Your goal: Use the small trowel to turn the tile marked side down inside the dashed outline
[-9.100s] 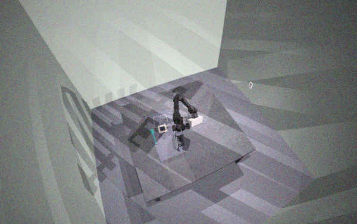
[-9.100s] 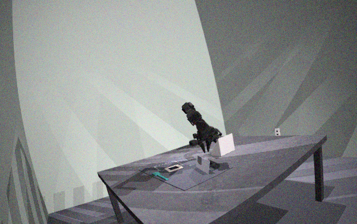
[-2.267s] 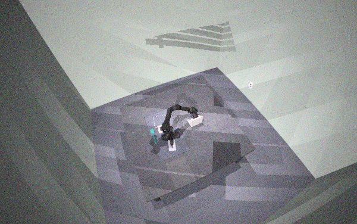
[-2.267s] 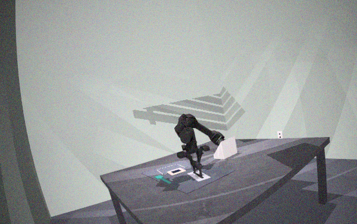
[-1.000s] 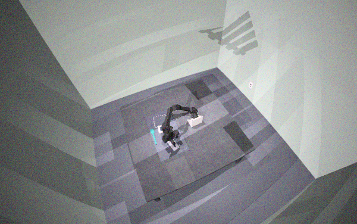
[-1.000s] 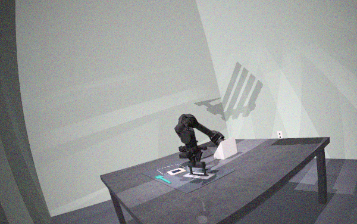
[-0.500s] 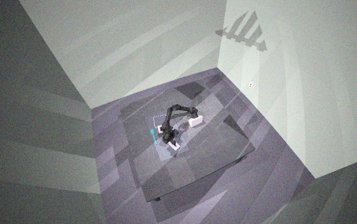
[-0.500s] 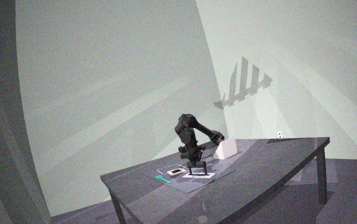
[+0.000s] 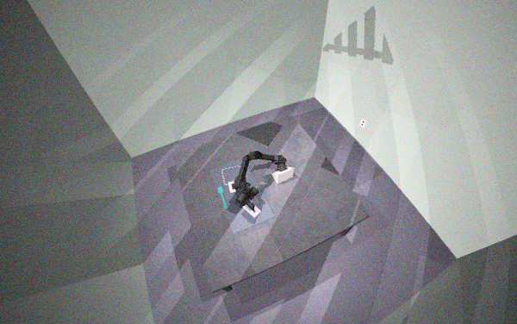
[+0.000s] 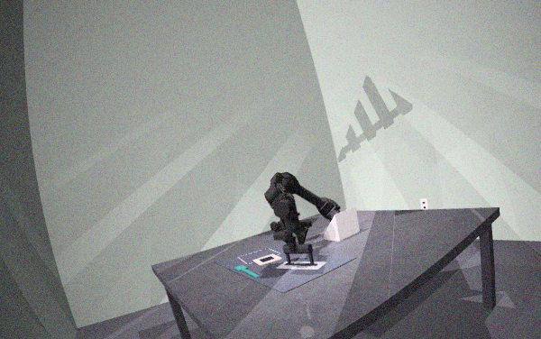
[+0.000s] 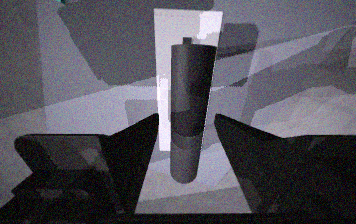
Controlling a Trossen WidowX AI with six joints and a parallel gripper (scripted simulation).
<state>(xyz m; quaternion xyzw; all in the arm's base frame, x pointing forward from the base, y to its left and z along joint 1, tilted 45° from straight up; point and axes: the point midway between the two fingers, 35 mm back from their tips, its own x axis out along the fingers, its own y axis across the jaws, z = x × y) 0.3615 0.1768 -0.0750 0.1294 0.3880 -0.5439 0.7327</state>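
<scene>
The dark mat is 150 mm to the right of my gripper tip, 80 mm below it and 30 mm ahead of it. The rest, counted from my gripper tip: teal trowel (170 mm ahead, 160 mm to the right, 60 mm below); then tile (210 mm to the right, 60 mm below, 50 mm ahead).
</scene>
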